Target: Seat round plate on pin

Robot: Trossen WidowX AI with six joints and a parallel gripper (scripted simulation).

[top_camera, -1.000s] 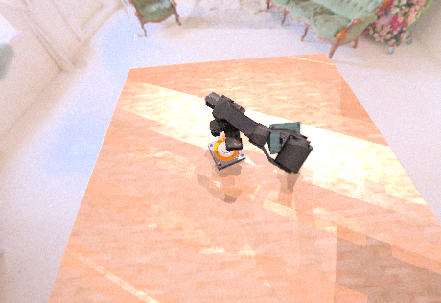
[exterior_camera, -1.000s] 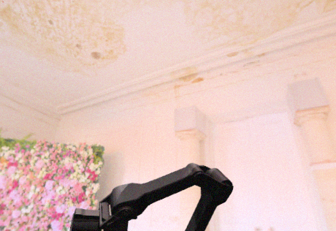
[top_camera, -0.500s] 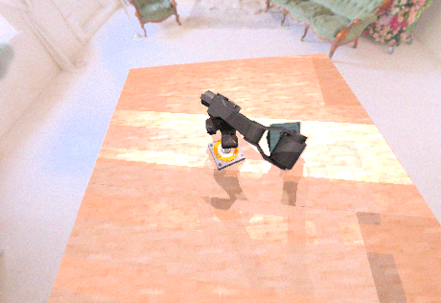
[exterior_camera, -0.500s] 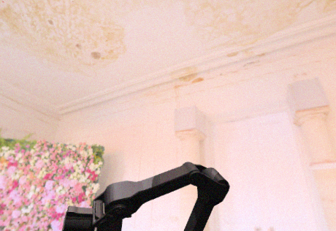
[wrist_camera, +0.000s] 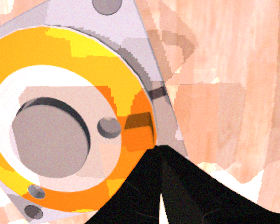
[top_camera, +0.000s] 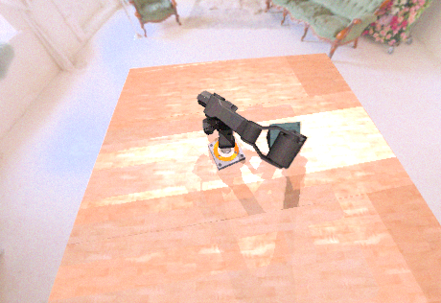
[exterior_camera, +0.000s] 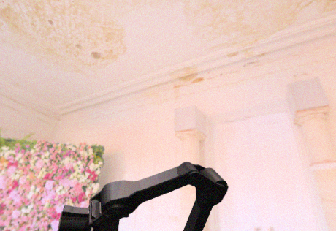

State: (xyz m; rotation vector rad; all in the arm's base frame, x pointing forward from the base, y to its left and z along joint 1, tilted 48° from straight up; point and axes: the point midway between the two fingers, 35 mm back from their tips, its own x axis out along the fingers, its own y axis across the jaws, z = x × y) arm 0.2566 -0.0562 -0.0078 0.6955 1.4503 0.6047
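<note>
Now: the round plate 1 cm ahead of my gripper tip, 3 cm to the left of it and 1 cm below it. The rest, counted from my gripper tip: square grey base: 5 cm to the left, 2 cm below.
</note>
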